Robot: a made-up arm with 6 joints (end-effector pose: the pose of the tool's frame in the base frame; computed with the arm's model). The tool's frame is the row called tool. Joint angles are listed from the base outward.
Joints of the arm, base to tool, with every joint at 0 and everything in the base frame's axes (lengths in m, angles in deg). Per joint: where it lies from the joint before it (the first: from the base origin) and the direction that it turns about. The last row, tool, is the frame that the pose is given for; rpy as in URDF.
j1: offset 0 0 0.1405 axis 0 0 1
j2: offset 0 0 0 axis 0.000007 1 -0.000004
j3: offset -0.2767 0 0.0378 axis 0.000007 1 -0.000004
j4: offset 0.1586 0 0.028 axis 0.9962 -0.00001 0.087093
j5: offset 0 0 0 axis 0.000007 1 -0.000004
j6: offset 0.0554 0 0.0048 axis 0.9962 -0.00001 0.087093
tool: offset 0 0 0 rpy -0.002 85.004 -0.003
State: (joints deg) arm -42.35 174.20 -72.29 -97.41 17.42 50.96
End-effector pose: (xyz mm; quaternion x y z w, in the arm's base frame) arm 188.0 -193.8 -83.0 0.0444 -0.9869 0.0790 0.1335
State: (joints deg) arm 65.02 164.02 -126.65 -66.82 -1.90 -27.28
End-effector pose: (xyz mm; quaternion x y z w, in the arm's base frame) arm 195.6 423.8 77.2 -0.8598 0.1510 -0.1095 0.4753
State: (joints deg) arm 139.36 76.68 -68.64 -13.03 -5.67 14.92
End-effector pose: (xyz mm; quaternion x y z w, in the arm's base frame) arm -144.6 122.5 426.4 -0.6473 0.2437 0.6840 0.2320
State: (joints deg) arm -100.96 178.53 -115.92 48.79 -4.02 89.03
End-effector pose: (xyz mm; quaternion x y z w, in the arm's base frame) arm -80.3 -399.3 -63.6 0.8270 -0.4742 0.0711 0.2935
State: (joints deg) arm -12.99 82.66 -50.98 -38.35 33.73 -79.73
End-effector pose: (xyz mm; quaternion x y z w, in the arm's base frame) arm 173.3 -59.7 317.9 0.6840 -0.6430 0.3444 0.0117
